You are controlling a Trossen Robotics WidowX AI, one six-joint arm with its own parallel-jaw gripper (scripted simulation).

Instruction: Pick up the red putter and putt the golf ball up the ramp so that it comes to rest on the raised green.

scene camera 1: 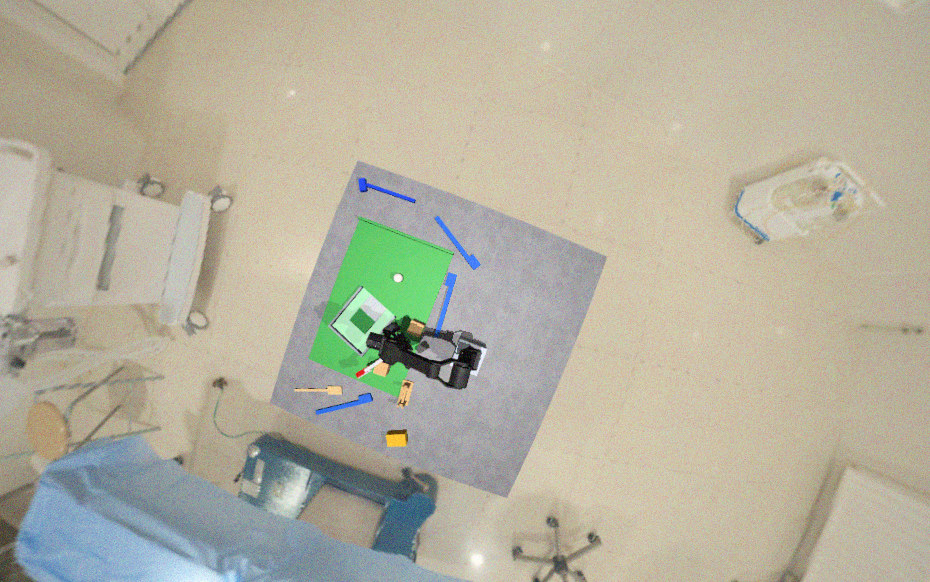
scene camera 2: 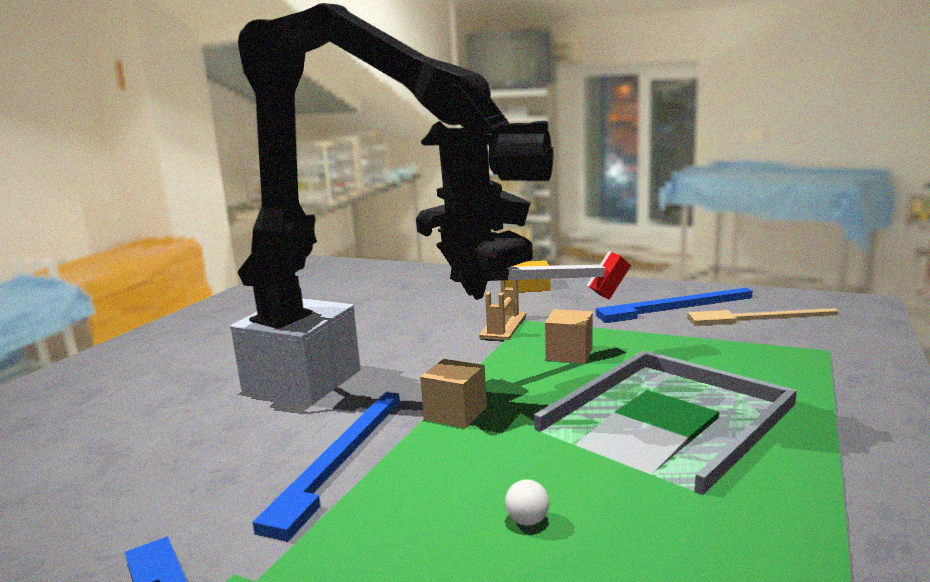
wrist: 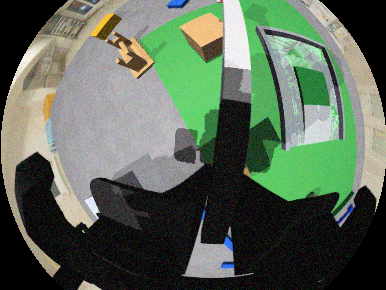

My gripper (scene camera 2: 475, 296) holds a red putter. Further things: a white golf ball (scene camera 2: 527, 502), a wooden putter (scene camera 2: 708, 318), a green mat (wrist: 327, 167) and a wooden stand (wrist: 136, 58).
My gripper also shows in the wrist view (wrist: 218, 170). The wrist view does not show the wooden putter: it is out of frame.
